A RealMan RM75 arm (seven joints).
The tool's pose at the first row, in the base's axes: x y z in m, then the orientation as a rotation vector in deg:
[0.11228 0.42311 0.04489 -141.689 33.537 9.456]
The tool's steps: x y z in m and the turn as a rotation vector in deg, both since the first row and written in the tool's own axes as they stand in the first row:
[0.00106 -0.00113 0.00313 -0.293 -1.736 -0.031]
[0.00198 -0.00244 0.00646 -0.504 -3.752 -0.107]
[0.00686 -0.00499 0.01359 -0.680 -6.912 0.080]
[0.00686 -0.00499 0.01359 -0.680 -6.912 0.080]
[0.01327 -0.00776 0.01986 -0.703 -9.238 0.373]
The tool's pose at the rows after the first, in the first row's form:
[0.11377 0.42533 0.04265 -141.586 32.777 11.669]
[0.11523 0.42785 0.04037 -141.317 31.832 14.174]
[0.12083 0.43198 0.03465 -140.597 30.712 18.145]
[0.12083 0.43198 0.03465 -140.597 30.712 18.145]
[0.12789 0.43520 0.02937 -139.870 30.065 21.072]

